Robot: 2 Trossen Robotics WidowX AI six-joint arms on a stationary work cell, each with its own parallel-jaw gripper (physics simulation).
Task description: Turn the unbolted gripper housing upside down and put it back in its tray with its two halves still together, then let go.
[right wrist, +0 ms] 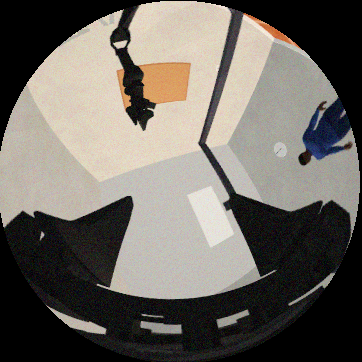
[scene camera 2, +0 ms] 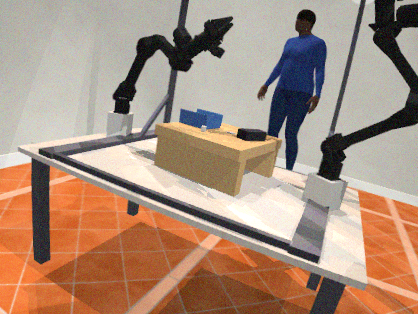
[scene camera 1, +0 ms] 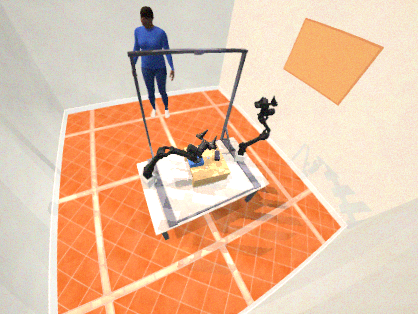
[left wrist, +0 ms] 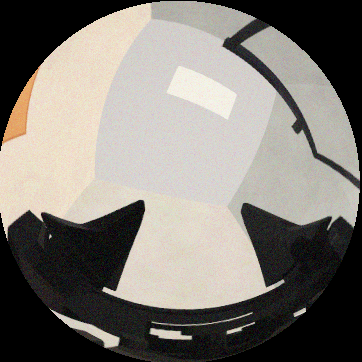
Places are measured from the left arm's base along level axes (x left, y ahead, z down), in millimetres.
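Where they show: left gripper, fingertip midpoint: (right wrist: 139,127) (scene camera 1: 268,95) (left wrist: 194,207); right gripper, fingertip midpoint: (right wrist: 181,199) (scene camera 2: 232,20) (scene camera 1: 212,132); left arm's base, link origin: (scene camera 2: 328,177) (scene camera 1: 240,153); right arm's base, link origin: (scene camera 2: 121,112) (scene camera 1: 147,175).
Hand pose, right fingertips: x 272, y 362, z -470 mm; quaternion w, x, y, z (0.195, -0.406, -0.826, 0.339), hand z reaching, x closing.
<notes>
Each offset is from my right fingertips to the top centre of the thing. Level surfaces: height alone.
A blue open-topped tray @(dx -2, dy +107, dz +357 mm) (scene camera 1: 198,163) (scene camera 2: 212,120) stands on the wooden bench. A black block @(dx -115, dy -94, dz +379 mm) (scene camera 1: 217,155) (scene camera 2: 251,134) lies on the bench to the right of the tray in scene camera 2. I cannot tell whether this block is the gripper housing, and the tray's inside is hidden. My right gripper (scene camera 1: 209,138) (scene camera 2: 230,21) (right wrist: 181,199) is open and empty, raised above the bench and tipped upward. My left gripper (scene camera 1: 273,101) (left wrist: 194,207) (right wrist: 139,127) is open and empty, raised high at the right of scene camera 1, away from the bench.
The wooden bench (scene camera 1: 210,176) (scene camera 2: 195,161) stands on the white table @(dz +577 mm) (scene camera 1: 190,205) (scene camera 2: 90,162). A small white piece @(dx +48, dy -8, dz +394 mm) (scene camera 2: 203,128) lies near the tray's front. A dark overhead frame (scene camera 1: 187,51) rises at the table's back. A person in blue (scene camera 1: 152,47) (scene camera 2: 301,65) (right wrist: 320,137) stands behind it.
</notes>
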